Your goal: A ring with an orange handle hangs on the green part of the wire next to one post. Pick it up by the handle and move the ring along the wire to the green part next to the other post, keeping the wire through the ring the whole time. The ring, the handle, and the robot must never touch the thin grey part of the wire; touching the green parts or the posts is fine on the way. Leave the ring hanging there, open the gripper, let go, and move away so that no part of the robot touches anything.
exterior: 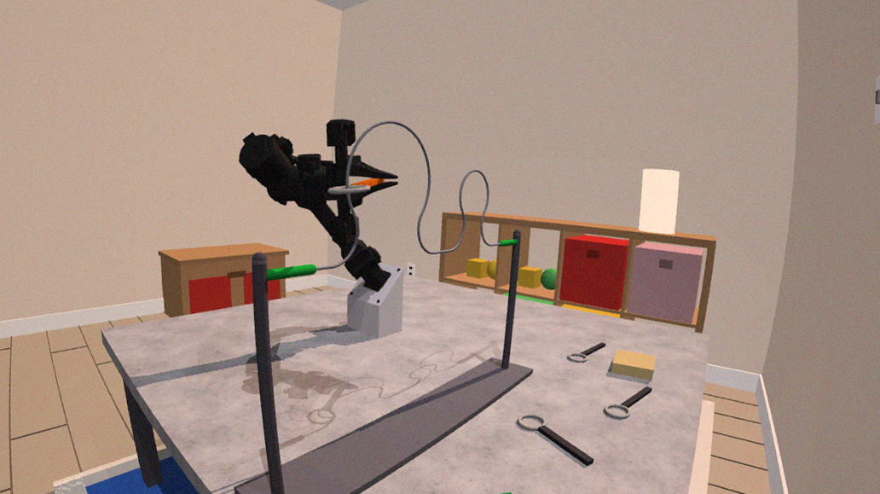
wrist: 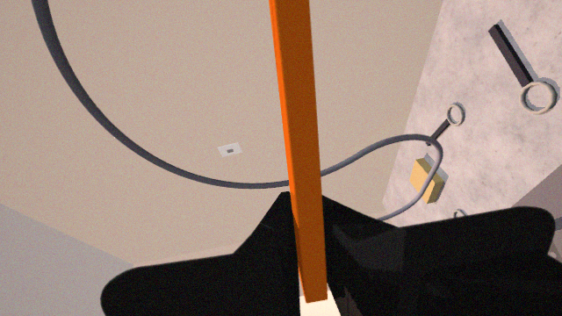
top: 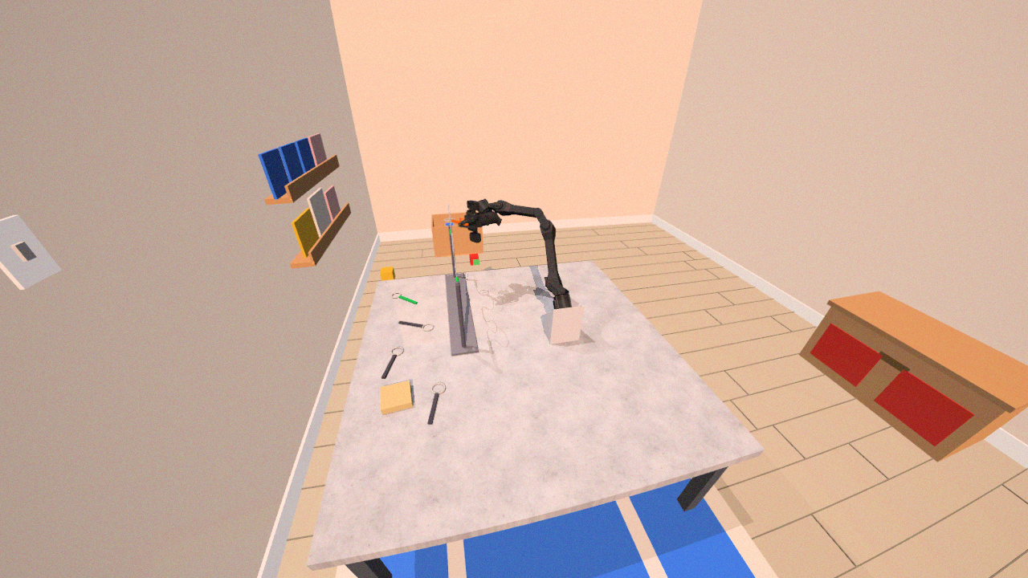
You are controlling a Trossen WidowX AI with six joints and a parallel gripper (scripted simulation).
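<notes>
My gripper tip is 90 mm to the left of the ring with orange handle, 20 mm short of it and 10 mm above it. The rest, counted from my gripper tip: green-handled ring: 400 mm below, 320 mm ahead, 80 mm to the right; then tan block: 560 mm to the left, 400 mm below, 260 mm ahead.
</notes>
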